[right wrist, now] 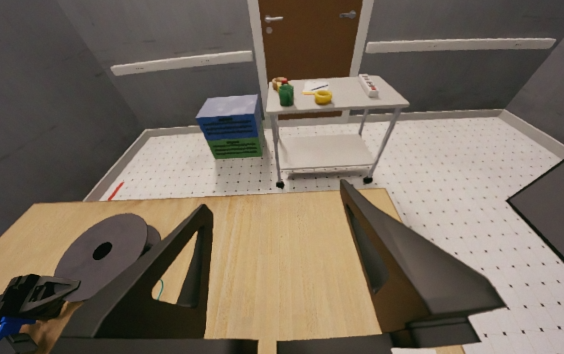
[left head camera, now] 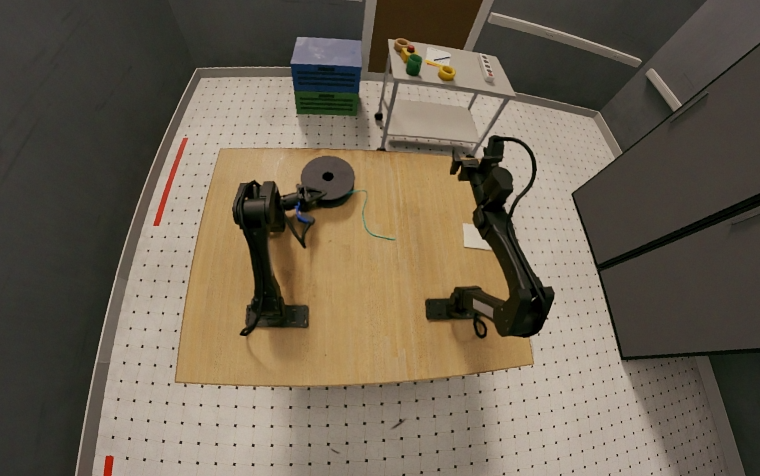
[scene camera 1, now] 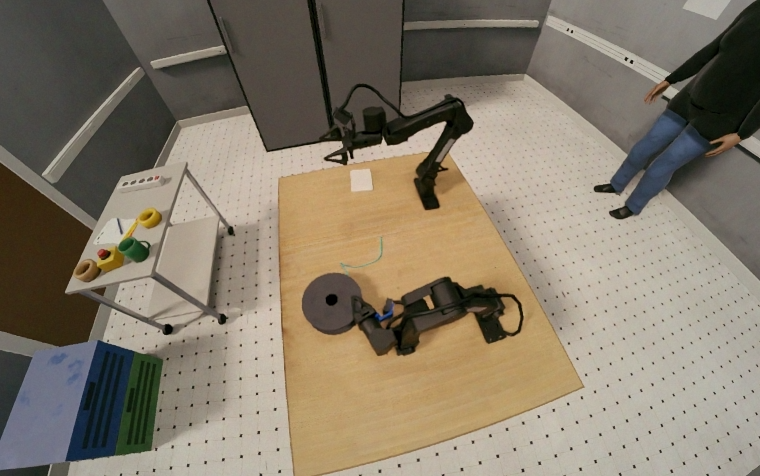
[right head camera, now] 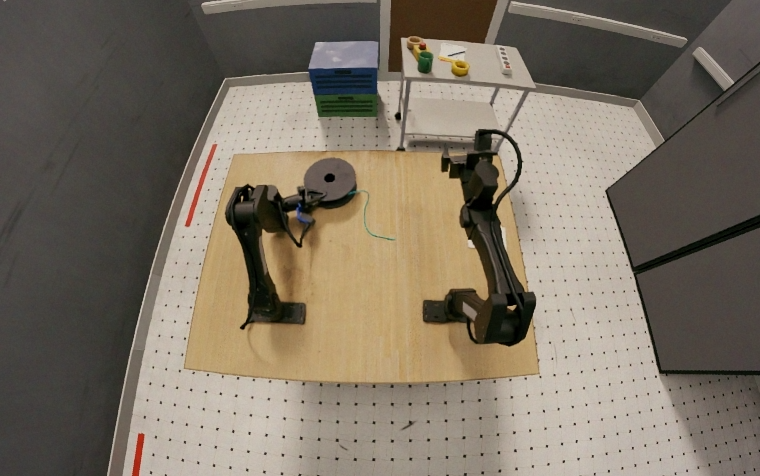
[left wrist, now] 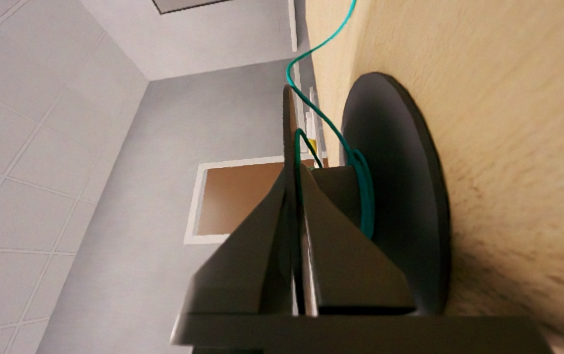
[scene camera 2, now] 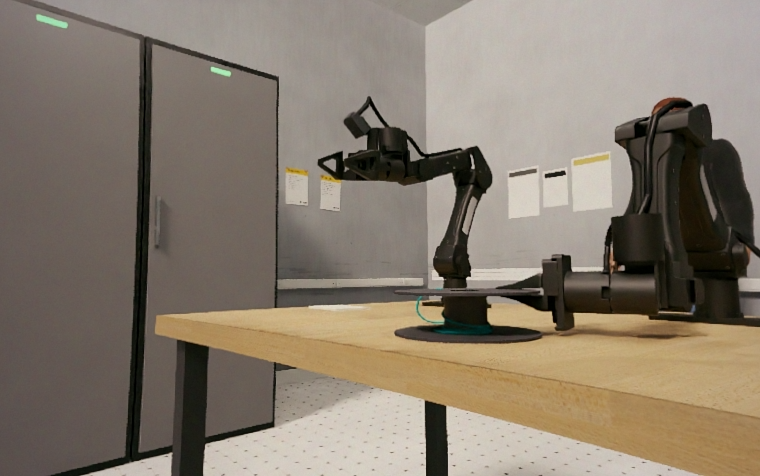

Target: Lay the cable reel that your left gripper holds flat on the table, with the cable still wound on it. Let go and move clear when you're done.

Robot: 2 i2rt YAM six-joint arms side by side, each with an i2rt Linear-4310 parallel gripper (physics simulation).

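Frame: origin at the left arm's base, x left, y back, z up, level; centimetres.
Seen in the pictures: left gripper, between the fingertips: (right wrist: 81, 284) (left head camera: 326, 192) (scene camera 1: 352, 296) (right head camera: 327, 193) (left wrist: 295, 171); right gripper, between the fingertips: (right wrist: 270, 197) (left head camera: 468, 147) (scene camera 1: 321, 148) (right head camera: 461, 143) (scene camera 2: 330, 162); left arm's base, origin of its link: (left head camera: 277, 316) (scene camera 1: 484, 313) (right head camera: 276, 312) (scene camera 2: 718, 322); right arm's base, origin of its link: (left head camera: 453, 309) (scene camera 1: 426, 193) (right head camera: 452, 311).
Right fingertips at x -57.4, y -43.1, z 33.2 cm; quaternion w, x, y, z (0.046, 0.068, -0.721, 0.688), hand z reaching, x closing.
Note:
Pixels of each thing's top centre, then the offset from my right fingertips to it. "pt": a spot on its surface instead. Level surfaces: height alone.
- dark cable reel, centre of its top: (left wrist: 297, 201) (scene camera 2: 464, 289) (right wrist: 102, 250) (scene camera 1: 331, 299) (left head camera: 327, 176) (right head camera: 329, 177) dy -6.3, dx +42.2, dz -27.0 cm
- wooden table, height of its surface: dz -33.2 cm
- Green cable, a spot on its surface: (left wrist: 367, 200) pt dy -2.5, dx +43.7, dz -32.0 cm
- white sheet, centre of its top: (scene camera 2: 338, 306) (right head camera: 487, 236) (left head camera: 481, 236) (scene camera 1: 361, 179) dy +14.6, dx -17.1, dz -32.7 cm
The dark cable reel (left head camera: 336, 168) (right head camera: 338, 168) (scene camera 1: 319, 291) (scene camera 2: 465, 313) (left wrist: 395, 140) (right wrist: 120, 240) is level, its lower flange resting on the wooden table (left head camera: 347, 347) (scene camera 1: 403, 409) (scene camera 2: 560, 370) as far as scene camera 2 shows. Green cable (scene camera 2: 459, 329) (left wrist: 367, 200) is wound low around its hub; a loose end (left head camera: 365, 215) (scene camera 1: 381, 252) trails over the table. A small loop stands up by the upper flange in the left wrist view. My left gripper (left head camera: 323, 195) (scene camera 1: 355, 301) (left wrist: 295, 171) is shut on the upper flange's rim. My right gripper (scene camera 1: 332, 150) (right wrist: 270, 197) is open, empty and raised, away from the reel.
A white sheet (left head camera: 474, 236) (scene camera 1: 361, 179) lies on the table below my right arm. Beyond the table's far edge stand a cart (left head camera: 493, 92) (right wrist: 390, 105) with small items and stacked blue and green crates (left head camera: 326, 78) (right wrist: 231, 127). A person (scene camera 1: 667, 145) stands off to one side.

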